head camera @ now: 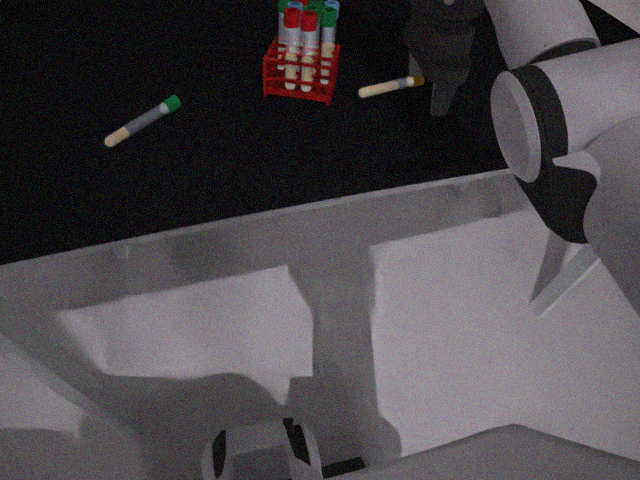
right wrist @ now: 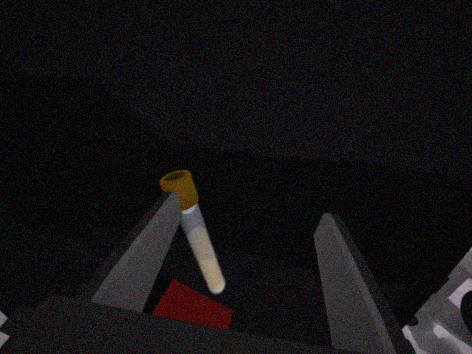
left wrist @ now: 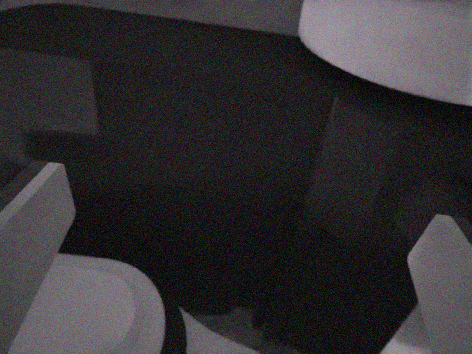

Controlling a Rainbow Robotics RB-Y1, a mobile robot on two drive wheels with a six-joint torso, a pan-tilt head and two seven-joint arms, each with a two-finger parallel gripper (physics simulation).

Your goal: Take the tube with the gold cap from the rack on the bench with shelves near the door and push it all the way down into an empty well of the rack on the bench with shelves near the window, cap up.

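Frame: origin at the robot's base, x right, y ahead, z up, level; millimetres.
Where they show: left gripper, fingertip midpoint: (left wrist: 246, 212); right gripper, fingertip midpoint: (head camera: 426, 93) (right wrist: 247, 214).
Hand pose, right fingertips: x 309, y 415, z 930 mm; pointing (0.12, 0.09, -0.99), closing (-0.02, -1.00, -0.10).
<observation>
After its pixels a point has its place.
The tube with the gold cap (head camera: 387, 86) {x 260, y 439, z 929 mm} (right wrist: 204, 247) {x 272, y 443, z 929 mm} lies on its side on the dark bench top (head camera: 232, 155) {x 35, y 344, z 915 mm}, right of the red rack in the head view. My right gripper (head camera: 427, 94) {x 309, y 415, z 930 mm} (right wrist: 247, 214) {x 309, y 415, z 930 mm} is open and empty. In the right wrist view its left finger overlaps the edge of the gold cap, and the tube shows beyond the fingers; contact cannot be told. The red rack (head camera: 271, 85) {x 102, y 471, z 923 mm} (right wrist: 192, 305) {x 188, y 458, z 928 mm} stands upright and holds several tubes with red, green and blue caps. My left gripper (left wrist: 246, 212) {x -255, y -138, z 331 mm} is open and empty, away from the tubes. The destination rack cannot be identified.
A green-capped tube (head camera: 142, 121) {x -69, y 416, z 928 mm} lies on the bench left of the rack in the head view. The bench's pale front edge (head camera: 289, 209) {x 97, y 315, z 839 mm} runs across below it. In the left wrist view, a pale rounded body (left wrist: 395, 45) {x -268, y -54, z 184 mm} is at the upper right.
</observation>
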